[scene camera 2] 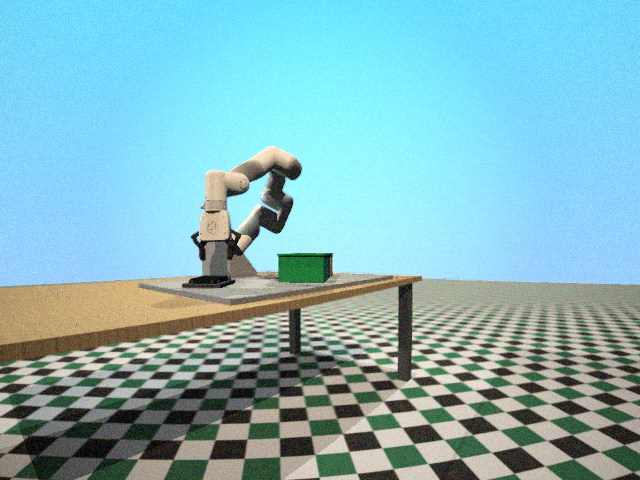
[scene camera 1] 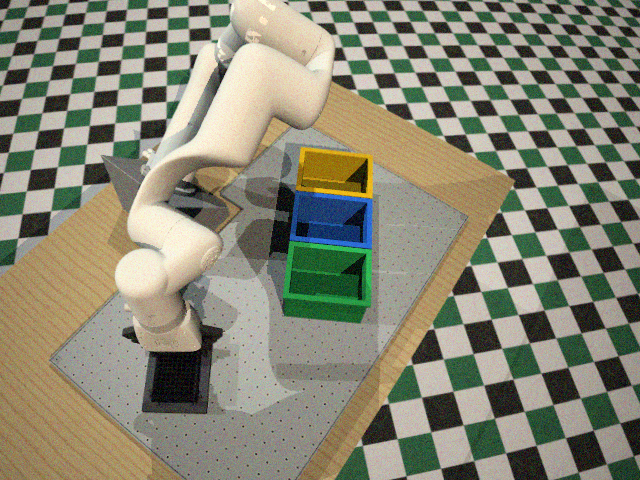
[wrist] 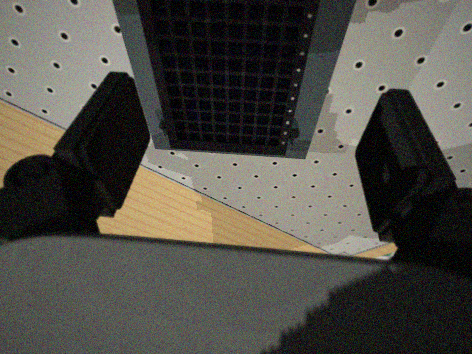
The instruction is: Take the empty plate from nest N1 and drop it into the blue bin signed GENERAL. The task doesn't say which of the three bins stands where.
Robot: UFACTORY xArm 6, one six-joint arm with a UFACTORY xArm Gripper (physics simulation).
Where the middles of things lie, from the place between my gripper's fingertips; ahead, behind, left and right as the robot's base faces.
I see the black plate [scene camera 1: 176,380] 2 cm to the right of my hand and 6 cm below it.
